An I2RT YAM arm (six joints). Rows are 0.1 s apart.
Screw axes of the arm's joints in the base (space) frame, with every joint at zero. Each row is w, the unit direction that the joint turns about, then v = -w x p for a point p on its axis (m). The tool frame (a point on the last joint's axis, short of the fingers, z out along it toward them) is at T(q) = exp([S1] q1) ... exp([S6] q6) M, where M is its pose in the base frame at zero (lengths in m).
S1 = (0, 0, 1, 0, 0, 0)
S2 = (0, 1, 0, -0.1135, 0, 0.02)
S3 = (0, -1, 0, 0.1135, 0, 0.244)
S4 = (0, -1, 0, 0.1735, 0, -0.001)
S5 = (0, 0, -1, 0, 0.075, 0)
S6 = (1, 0, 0, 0, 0.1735, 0)
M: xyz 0.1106 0 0.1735 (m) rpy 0 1.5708 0 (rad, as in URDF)
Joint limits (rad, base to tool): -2.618..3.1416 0..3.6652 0..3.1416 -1.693..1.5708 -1.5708..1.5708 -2.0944..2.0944
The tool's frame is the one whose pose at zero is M.
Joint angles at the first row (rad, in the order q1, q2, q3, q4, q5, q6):
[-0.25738, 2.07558, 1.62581, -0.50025, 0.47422, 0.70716]
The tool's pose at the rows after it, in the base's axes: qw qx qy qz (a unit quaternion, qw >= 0); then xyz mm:
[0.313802 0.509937 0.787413 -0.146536 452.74 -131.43 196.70]
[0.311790 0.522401 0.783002 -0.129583 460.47 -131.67 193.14]
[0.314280 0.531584 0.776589 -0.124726 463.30 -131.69 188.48]
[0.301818 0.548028 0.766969 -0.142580 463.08 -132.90 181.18]
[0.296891 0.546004 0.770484 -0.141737 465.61 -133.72 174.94]
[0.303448 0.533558 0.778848 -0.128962 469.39 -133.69 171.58]
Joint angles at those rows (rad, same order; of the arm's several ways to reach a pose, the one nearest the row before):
[-0.24862, 2.16356, 1.74101, -0.59476, 0.46570, 0.76626]
[-0.24681, 2.19775, 1.78421, -0.60911, 0.44057, 0.80416]
[-0.24547, 2.21184, 1.78799, -0.59673, 0.43966, 0.82906]
[-0.24560, 2.23437, 1.80306, -0.63302, 0.47627, 0.86977]
[-0.24641, 2.25335, 1.81159, -0.63110, 0.46944, 0.86516]
[-0.24631, 2.26126, 1.80719, -0.59211, 0.44136, 0.83463]

